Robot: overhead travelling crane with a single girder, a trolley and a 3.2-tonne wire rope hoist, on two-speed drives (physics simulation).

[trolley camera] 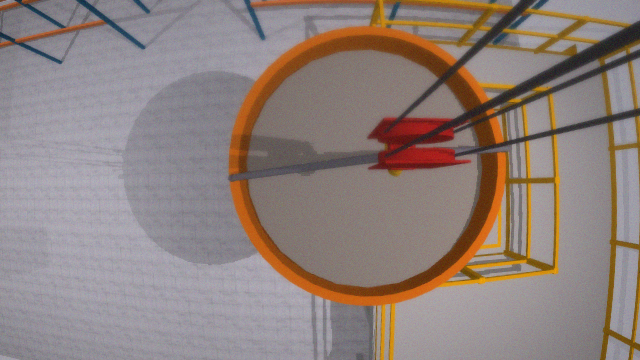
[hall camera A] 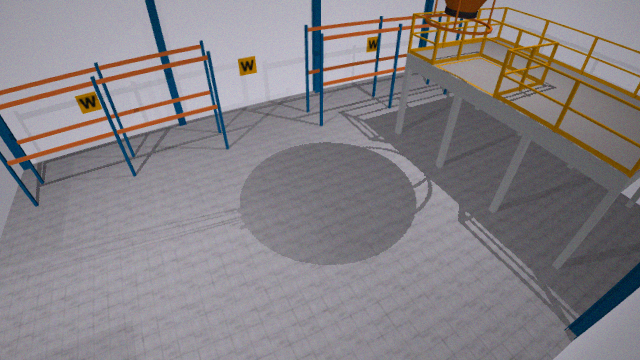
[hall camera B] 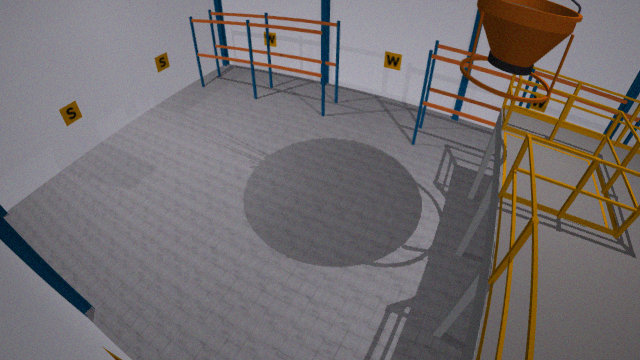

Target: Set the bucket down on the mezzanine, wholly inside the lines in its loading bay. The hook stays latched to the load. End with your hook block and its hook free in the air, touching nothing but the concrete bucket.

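Note:
The orange concrete bucket (hall camera A: 464, 7) (hall camera B: 531, 32) (trolley camera: 370, 300), filled with grey concrete, hangs in the air. Its lower ring shows below it, and its top is cut off in both hall views. My red hook block (trolley camera: 417, 158) is above the bucket's bail in the trolley view; the hook is hidden beneath it, with the load hanging on it. The mezzanine (hall camera A: 595, 112) (hall camera B: 580, 300) (trolley camera: 435, 320) is at the right. In the trolley view the bucket covers part of its edge and most of the loading bay. A corner of the bay's yellow lines (trolley camera: 499, 225) shows right of the bucket.
Yellow guard rails (hall camera A: 568, 105) (hall camera B: 534, 260) (trolley camera: 556, 225) stand along the mezzanine and on both sides of the bay. Blue and orange racks (hall camera A: 113, 125) (hall camera B: 323, 95) stand by the wall. The bucket's round shadow (hall camera A: 327, 202) (hall camera B: 332, 202) (trolley camera: 185, 170) lies on the hall floor.

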